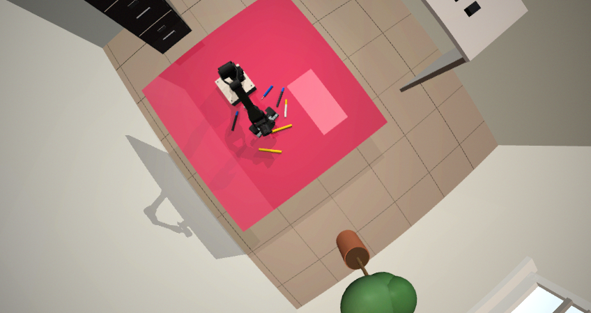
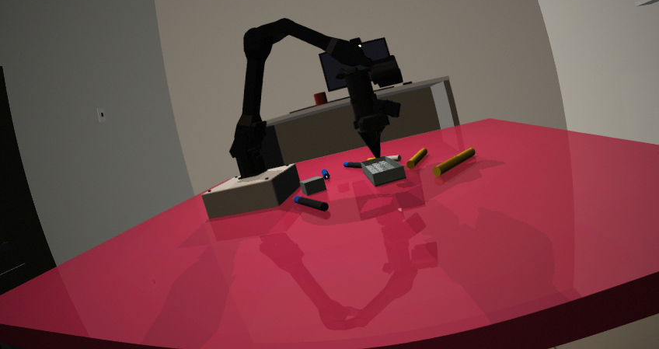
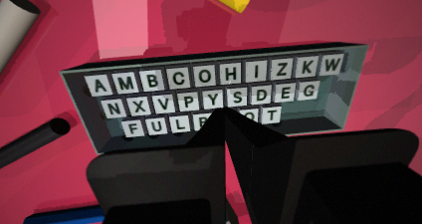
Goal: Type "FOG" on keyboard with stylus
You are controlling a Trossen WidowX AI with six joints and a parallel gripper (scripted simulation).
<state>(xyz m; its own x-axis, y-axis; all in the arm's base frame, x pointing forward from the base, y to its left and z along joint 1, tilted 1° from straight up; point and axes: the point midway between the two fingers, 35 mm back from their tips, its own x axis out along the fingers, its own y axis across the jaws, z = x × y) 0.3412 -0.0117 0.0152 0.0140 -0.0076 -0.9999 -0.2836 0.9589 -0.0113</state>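
Now: gripper tip 17 cm past the stylus, 10 cm to the right of it and 3 cm above it. Also, from my gripper tip: grey block 16 cm behind, 4 cm to the right, 3 cm below.
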